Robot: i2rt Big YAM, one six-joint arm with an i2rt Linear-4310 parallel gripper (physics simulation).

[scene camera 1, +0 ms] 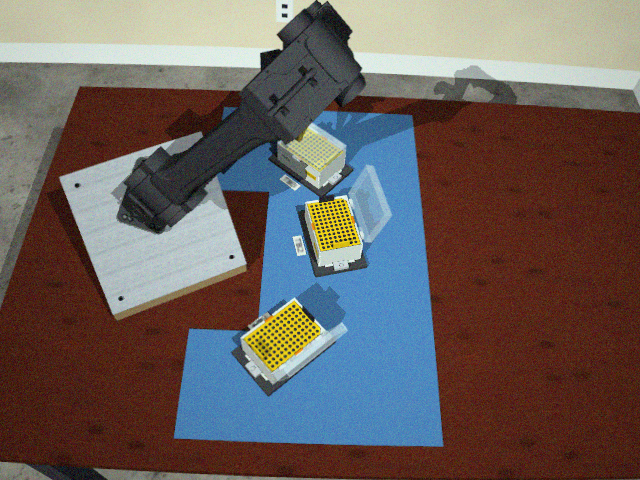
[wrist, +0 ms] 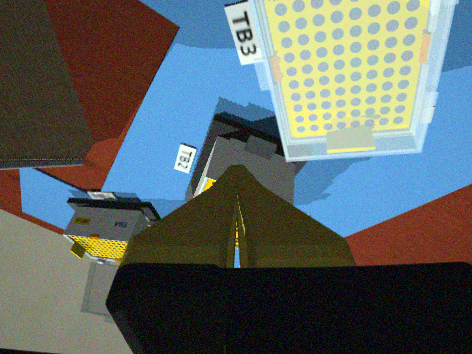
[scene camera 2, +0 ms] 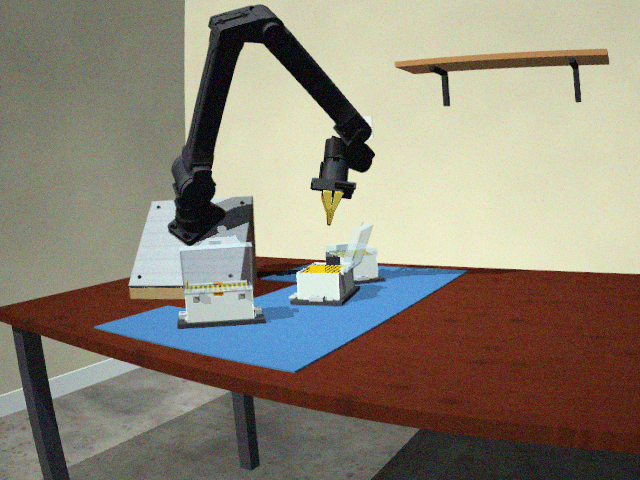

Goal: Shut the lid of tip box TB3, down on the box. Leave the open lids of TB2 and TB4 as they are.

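Places are measured from the arm's base along level axes (x ahead, y left, z up), in centimetres.
Pixels of known places: gripper, fingertip midpoint: (scene camera 1: 297, 140) (wrist: 236, 176) (scene camera 2: 328, 225); arm's base, link origin: (scene camera 1: 150, 195) (scene camera 2: 197, 222).
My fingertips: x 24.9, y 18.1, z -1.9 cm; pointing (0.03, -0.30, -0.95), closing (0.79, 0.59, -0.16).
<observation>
Ahead of a thing's pixels: the offset from my fingertips to its top centre. "*": to the spot under its first point. Level surfaces: height alone.
Tip box TB3 {dx +1.8, dy +4.0, dz -5.4 cm} (scene camera 1: 328, 170) (scene camera 2: 369, 268) (wrist: 350, 65) stands at the back of the mat. Its clear lid {* dx +4.2, dy +3.5, dz -5.4 cm} (scene camera 1: 319, 147) lies over the yellow tip rack and looks level; whether it is latched I cannot tell. TB2 (scene camera 1: 333, 224) (scene camera 2: 319, 286) stands in the middle, with its lid {* dx +15.3, dy -11.9, dz -3.1 cm} (scene camera 1: 371, 204) (scene camera 2: 360, 245) open and leaning outward. TB4 {dx +0.6, dy -37.6, dz -6.5 cm} (scene camera 1: 281, 335) (scene camera 2: 219, 307) (wrist: 107, 225) stands nearest the front, with its lid (scene camera 2: 217, 266) open and upright. My gripper (scene camera 2: 328, 223) (wrist: 236, 176) is shut and empty, in the air above the boxes, touching none of them.
The boxes stand on a blue mat {dz -13.1 cm} (scene camera 1: 382, 403) (scene camera 2: 279, 351) on the dark red table {dz -13.4 cm} (scene camera 1: 516, 310) (scene camera 2: 491, 351). The arm's base sits on a pale board (scene camera 1: 170, 273) (scene camera 2: 160, 258) at the left. A wooden shelf (scene camera 2: 501, 60) hangs on the wall.
</observation>
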